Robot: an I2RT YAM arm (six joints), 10 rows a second.
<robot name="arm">
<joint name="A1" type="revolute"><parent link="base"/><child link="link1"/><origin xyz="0 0 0.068"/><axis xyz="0 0 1"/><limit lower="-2.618" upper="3.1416"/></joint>
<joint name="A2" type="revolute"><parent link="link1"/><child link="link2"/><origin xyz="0.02 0.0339 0.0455"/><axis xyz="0 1 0"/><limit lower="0" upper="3.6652"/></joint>
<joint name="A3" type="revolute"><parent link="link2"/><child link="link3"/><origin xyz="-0.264 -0.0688 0"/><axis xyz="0 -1 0"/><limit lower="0" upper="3.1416"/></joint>
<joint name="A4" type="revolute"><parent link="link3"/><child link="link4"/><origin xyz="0.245 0.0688 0.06"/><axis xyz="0 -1 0"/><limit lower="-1.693" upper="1.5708"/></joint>
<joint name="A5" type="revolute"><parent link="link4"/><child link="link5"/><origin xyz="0.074 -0.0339 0.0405"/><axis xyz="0 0 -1"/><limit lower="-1.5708" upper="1.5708"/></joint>
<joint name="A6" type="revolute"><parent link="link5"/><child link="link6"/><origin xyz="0.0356 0 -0.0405"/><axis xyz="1 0 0"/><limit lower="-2.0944" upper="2.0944"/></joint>
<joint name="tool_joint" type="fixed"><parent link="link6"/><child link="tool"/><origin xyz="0 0 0" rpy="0 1.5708 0"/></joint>
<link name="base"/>
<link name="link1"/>
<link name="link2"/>
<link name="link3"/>
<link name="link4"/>
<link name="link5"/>
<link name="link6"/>
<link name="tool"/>
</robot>
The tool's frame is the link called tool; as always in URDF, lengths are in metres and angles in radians.
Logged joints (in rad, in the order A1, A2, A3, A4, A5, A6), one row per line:
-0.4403 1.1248 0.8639 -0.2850 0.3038 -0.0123
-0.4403 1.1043 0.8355 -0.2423 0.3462 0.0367
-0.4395 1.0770 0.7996 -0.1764 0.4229 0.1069
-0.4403 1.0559 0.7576 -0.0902 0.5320 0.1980
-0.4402 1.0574 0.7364 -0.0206 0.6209 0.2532
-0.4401 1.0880 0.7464 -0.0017 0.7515 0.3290
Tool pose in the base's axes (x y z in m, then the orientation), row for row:
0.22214 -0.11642 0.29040 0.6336 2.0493 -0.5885
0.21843 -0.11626 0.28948 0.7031 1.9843 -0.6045
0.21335 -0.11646 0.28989 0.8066 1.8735 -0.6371
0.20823 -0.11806 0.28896 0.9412 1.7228 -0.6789
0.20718 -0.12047 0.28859 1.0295 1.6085 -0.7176
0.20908 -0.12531 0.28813 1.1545 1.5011 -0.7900
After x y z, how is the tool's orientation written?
As a rotation vector, in radians.
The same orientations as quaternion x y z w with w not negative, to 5 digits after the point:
0.25542 0.82611 -0.23724 0.44274
0.28538 0.80539 -0.24536 0.45793
0.33083 0.76842 -0.26131 0.48147
0.39044 0.71468 -0.28163 0.50742
0.43001 0.67186 -0.29973 0.52331
0.48118 0.62564 -0.32926 0.51829

